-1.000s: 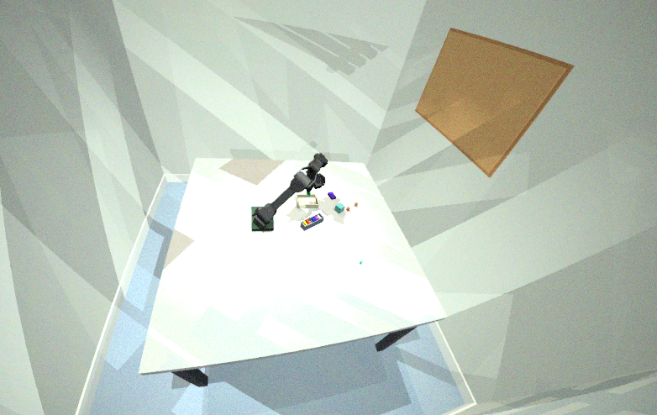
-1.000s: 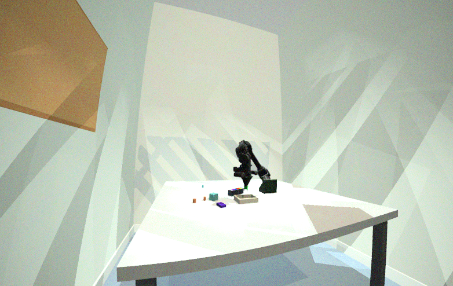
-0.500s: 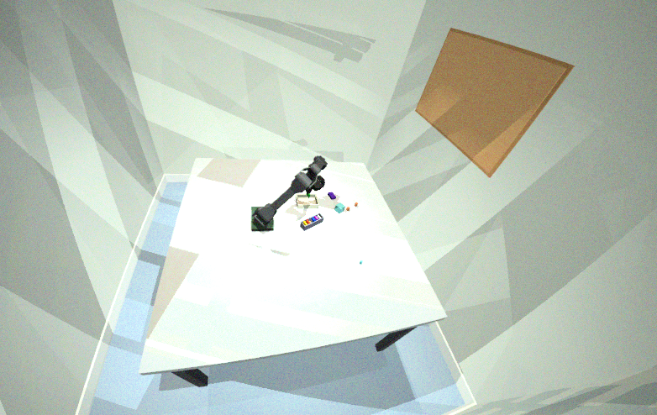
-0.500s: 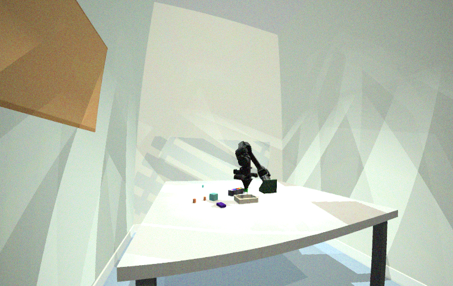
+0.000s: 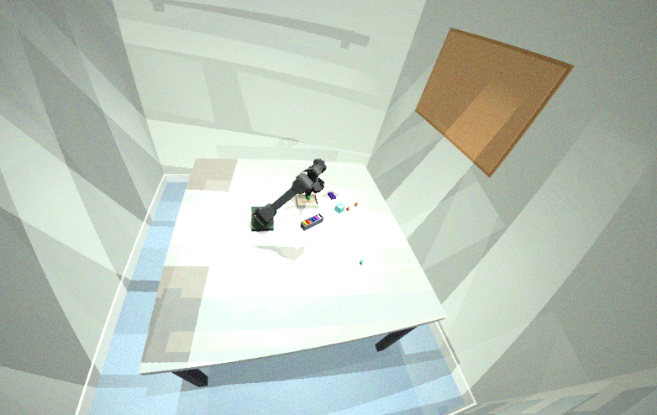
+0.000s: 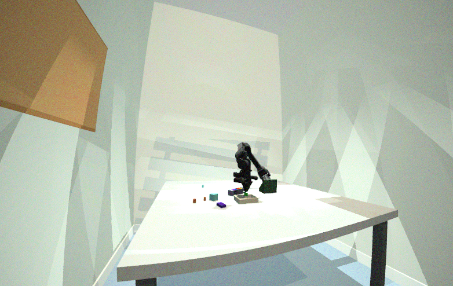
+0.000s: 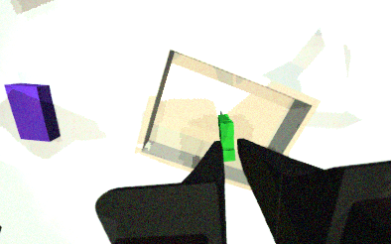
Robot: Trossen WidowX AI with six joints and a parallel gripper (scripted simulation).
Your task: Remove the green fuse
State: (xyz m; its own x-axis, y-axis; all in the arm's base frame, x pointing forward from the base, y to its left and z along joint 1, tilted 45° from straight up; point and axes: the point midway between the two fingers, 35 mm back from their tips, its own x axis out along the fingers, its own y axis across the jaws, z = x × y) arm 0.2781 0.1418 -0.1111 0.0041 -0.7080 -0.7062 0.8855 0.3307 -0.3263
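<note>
Now: the green fuse 2 cm below my gripper tip. The rest, counted from my gripper tip: beige tray: 5 cm below; cyan cube: 20 cm ahead, 7 cm to the right, 4 cm below; purple block: 18 cm ahead, 6 cm to the left, 5 cm below.
</note>
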